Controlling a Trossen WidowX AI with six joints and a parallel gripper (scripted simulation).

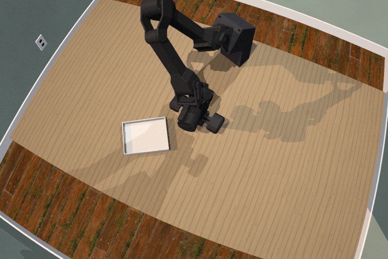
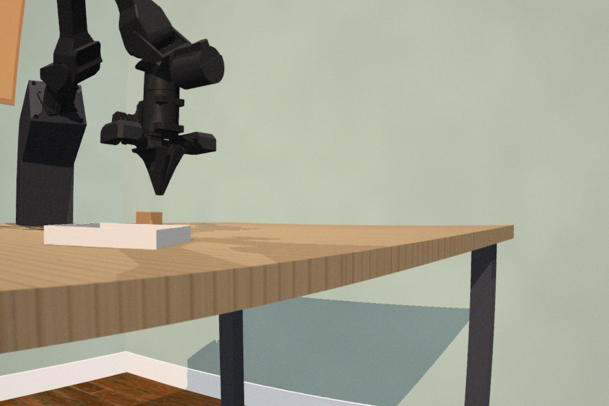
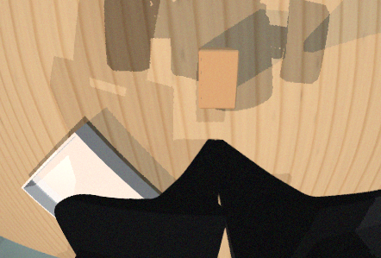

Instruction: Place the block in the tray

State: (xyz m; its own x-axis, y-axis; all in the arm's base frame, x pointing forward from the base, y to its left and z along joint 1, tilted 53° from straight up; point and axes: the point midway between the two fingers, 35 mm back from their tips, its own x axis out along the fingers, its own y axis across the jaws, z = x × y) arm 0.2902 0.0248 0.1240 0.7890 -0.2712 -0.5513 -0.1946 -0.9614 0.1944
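The wooden block is 80 mm below my hand, 30 mm behind it and 10 mm to the left of it. From my hand the other things lie so: white tray 180 mm to the right, 90 mm below, 90 mm ahead.
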